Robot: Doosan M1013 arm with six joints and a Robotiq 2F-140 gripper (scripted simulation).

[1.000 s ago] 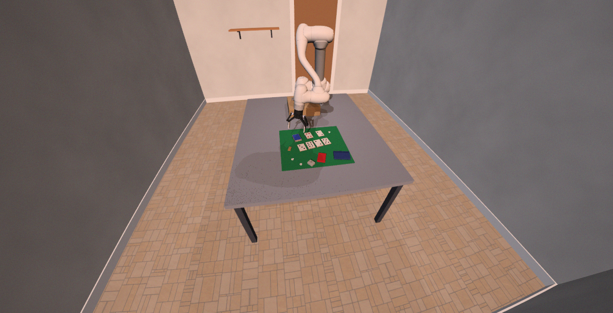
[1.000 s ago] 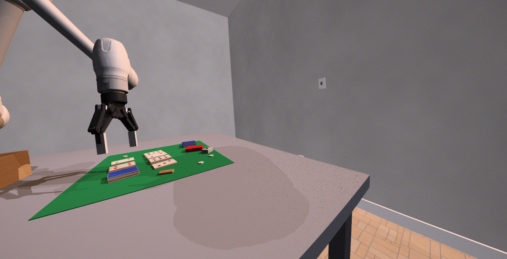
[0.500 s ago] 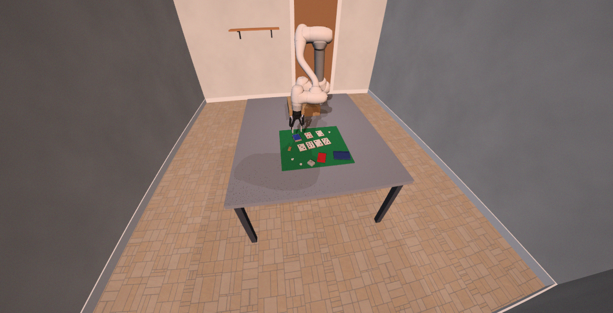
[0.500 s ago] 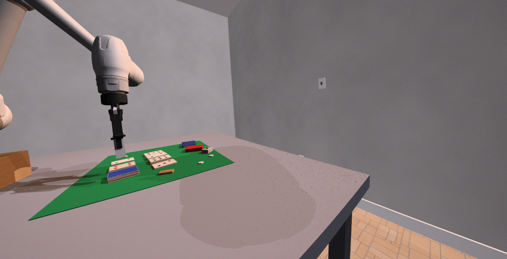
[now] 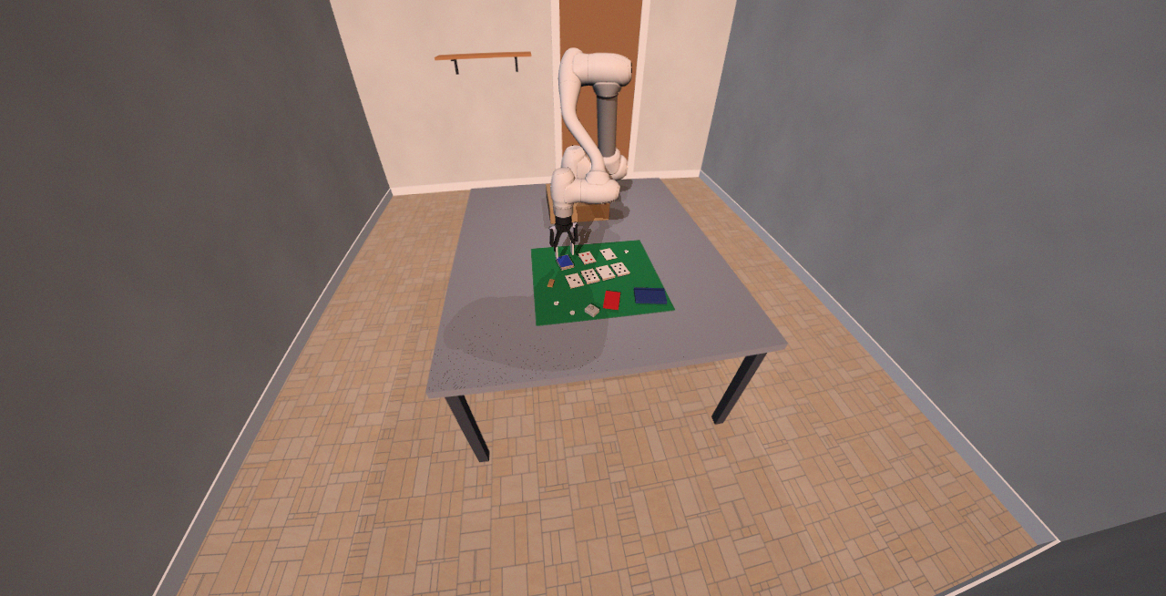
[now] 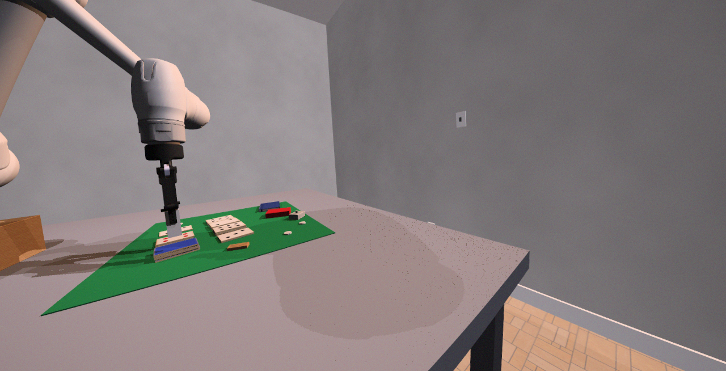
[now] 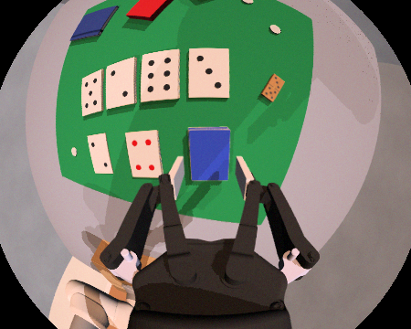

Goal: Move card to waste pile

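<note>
The card is 23 cm to the left of my hand, 8 cm below it and 6 cm behind it. Also, from my hand: green mat (14 cm to the left, 11 cm ahead, 9 cm below); red block (29 cm ahead, 19 cm to the left, 7 cm below); white box (34 cm ahead, 10 cm to the left, 6 cm below).
</note>
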